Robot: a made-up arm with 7 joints.
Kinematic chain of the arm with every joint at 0, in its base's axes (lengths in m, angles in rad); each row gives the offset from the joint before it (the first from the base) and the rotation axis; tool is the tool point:
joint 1: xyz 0 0 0.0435 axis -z
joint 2: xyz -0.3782 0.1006 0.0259 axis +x
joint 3: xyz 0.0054 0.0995 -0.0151 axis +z
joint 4: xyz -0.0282 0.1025 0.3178 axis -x
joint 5: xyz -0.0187 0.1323 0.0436 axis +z
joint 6: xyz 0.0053 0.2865 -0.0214 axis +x
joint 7: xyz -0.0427 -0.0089 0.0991 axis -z
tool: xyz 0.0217 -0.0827 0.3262
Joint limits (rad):
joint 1: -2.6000..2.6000
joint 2: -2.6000..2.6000
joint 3: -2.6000..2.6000
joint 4: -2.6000..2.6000
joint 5: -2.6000..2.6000
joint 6: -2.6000..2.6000
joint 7: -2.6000..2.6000
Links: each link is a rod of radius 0.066 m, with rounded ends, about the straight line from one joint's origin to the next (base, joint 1, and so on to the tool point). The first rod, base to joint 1, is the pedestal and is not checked.
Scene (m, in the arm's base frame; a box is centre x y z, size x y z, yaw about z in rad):
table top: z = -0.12
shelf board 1: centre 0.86 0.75 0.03 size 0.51 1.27 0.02 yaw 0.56
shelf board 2: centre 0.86 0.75 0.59 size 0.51 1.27 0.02 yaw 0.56
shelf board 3: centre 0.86 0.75 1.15 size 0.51 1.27 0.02 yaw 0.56
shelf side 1: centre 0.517 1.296 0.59 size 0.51 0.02 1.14 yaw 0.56
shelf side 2: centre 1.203 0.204 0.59 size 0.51 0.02 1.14 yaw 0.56
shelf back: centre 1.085 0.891 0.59 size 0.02 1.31 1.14 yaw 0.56
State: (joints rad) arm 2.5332 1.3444 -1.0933 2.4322 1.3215 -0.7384 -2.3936
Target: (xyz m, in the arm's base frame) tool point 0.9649 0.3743 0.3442
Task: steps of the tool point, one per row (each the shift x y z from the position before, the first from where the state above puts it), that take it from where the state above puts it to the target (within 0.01 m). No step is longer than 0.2 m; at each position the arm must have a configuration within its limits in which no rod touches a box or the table.
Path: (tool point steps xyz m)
1: 0.0540 0.0535 -0.1409
2: -0.0024 0.0600 -0.1376
3: -0.0521 0.0501 -0.1143
4: 0.1112 0.0507 -0.0058
5: 0.0876 0.0564 -0.0019
6: 0.0617 0.0562 0.0077

